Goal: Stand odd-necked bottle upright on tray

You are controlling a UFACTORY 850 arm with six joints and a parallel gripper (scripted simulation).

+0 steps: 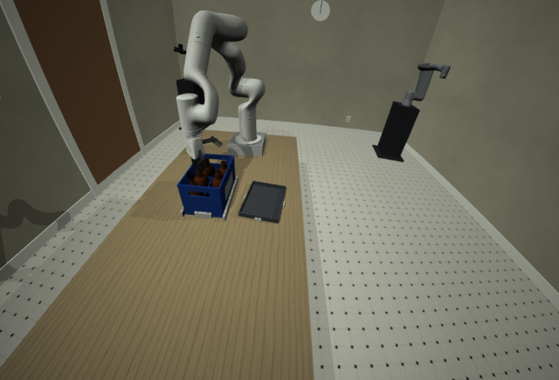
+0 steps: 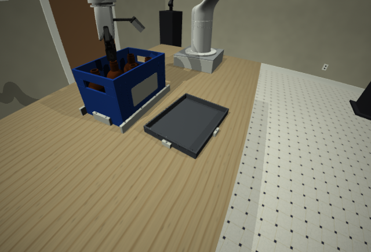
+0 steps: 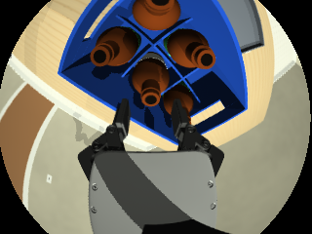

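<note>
Now: the blue crate 1 cm behind my hand, 5 cm to the left of it and 11 cm below it. From my hand the other things lie so: dark grey tray: 4 cm behind, 31 cm to the left, 18 cm below; then bottle: 2 cm behind, 9 cm to the left, 11 cm below.
</note>
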